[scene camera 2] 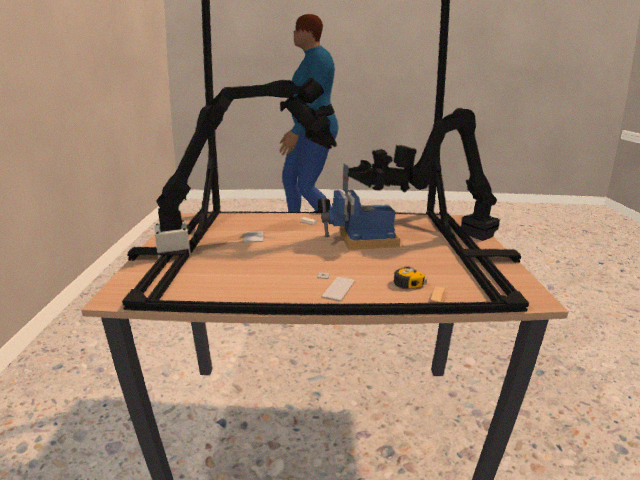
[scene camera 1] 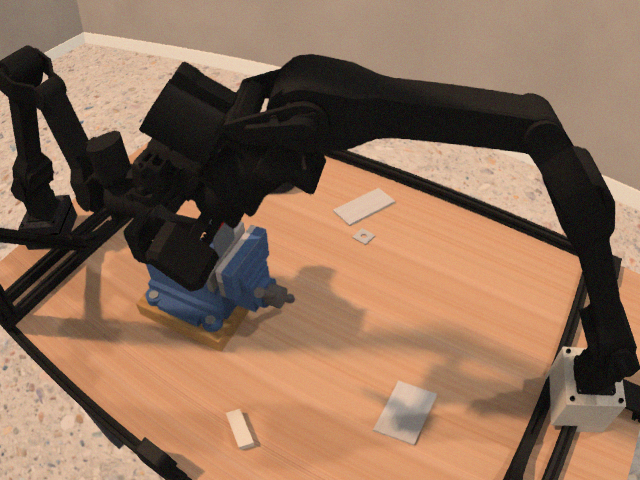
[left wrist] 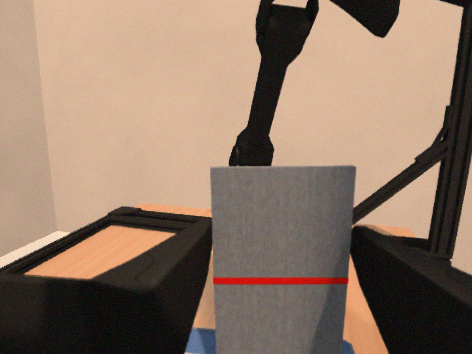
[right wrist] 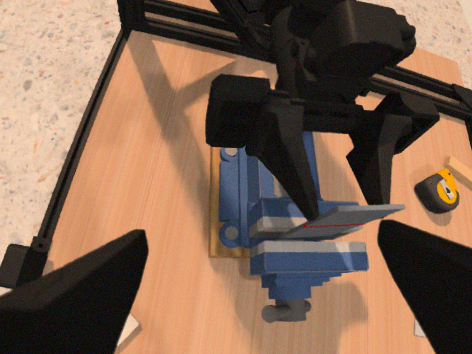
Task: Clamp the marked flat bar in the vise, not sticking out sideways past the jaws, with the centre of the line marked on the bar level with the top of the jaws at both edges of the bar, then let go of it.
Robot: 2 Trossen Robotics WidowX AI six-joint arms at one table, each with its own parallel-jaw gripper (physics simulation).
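Places are measured from the left arm's base along level axes (x ahead, y left, z up), in millimetres.
Pixels of known places: left gripper, fingertip midpoint: [scene camera 2: 345, 172] [left wrist: 281, 234] [right wrist: 349, 218]; right gripper, fingertip midpoint: [scene camera 2: 333, 147] [scene camera 1: 192, 219] [right wrist: 262, 236]; left arm's base, origin of the base link: [scene camera 2: 481, 217] [scene camera 1: 43, 211]; right arm's base, origin of the base link: [scene camera 2: 170, 227] [scene camera 1: 594, 375].
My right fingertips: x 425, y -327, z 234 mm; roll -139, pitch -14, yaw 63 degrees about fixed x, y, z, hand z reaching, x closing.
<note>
Ahead of a thing's pixels: the offset from my right fingertips to its top centre. "*": to the spot under its first point.
The grey flat bar @[dx +15, dy +85, dz -41 mm] [scene camera 1: 227, 241] [scene camera 2: 345, 180] [left wrist: 282, 240] [right wrist: 350, 216] stands upright with its red line crosswise, well above the jaw tops. My left gripper [scene camera 2: 350, 173] [right wrist: 349, 218] is shut on the bar's side edges. The blue vise [scene camera 1: 186, 299] [scene camera 2: 374, 222] [right wrist: 307, 262] stands on a wooden base, its pale-faced jaws apart. The bar is over the jaw area and looks slightly turned against the jaws in the right wrist view; how far its lower end reaches into the gap is unclear. My right gripper [scene camera 2: 332, 144] [right wrist: 262, 236] is open and empty, above the vise.
A tape measure @[dx +79, dy +435, dz -256 mm] [scene camera 2: 409, 277] [right wrist: 437, 192], a pale plate @[dx +242, dy +347, dz -290 mm] [scene camera 1: 364, 206] [scene camera 2: 338, 288], a small holed square @[* dx +219, dy +263, dz -292 mm] [scene camera 1: 357, 236] and a wooden block @[dx +73, dy +533, dz -280 mm] [scene camera 2: 437, 294] lie on one side. A grey plate @[dx +255, dy -104, dz -290 mm] [scene camera 1: 405, 413] [scene camera 2: 253, 236] and a cream block @[dx +18, dy -119, dz -283 mm] [scene camera 1: 239, 428] [scene camera 2: 307, 221] lie opposite. Black rails border the table.
</note>
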